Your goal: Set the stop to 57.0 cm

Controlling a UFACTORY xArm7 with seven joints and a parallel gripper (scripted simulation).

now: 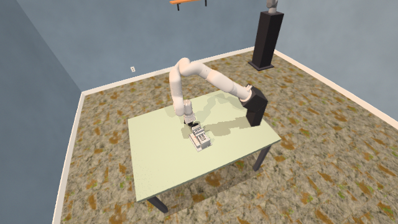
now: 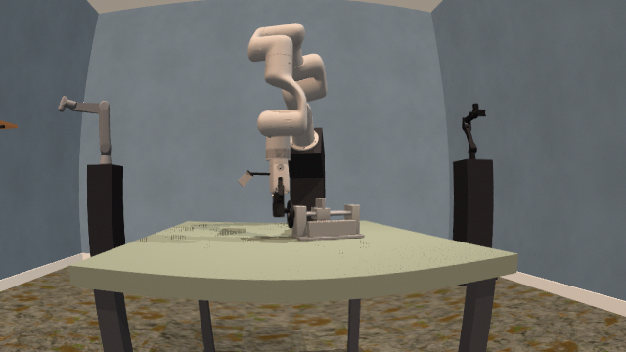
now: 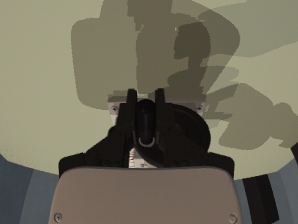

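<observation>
The grey stop block is 30 mm behind my hand and 130 mm to the left of it. Also, from my hand: black handwheel: 10 mm behind, 20 mm to the left.
</observation>
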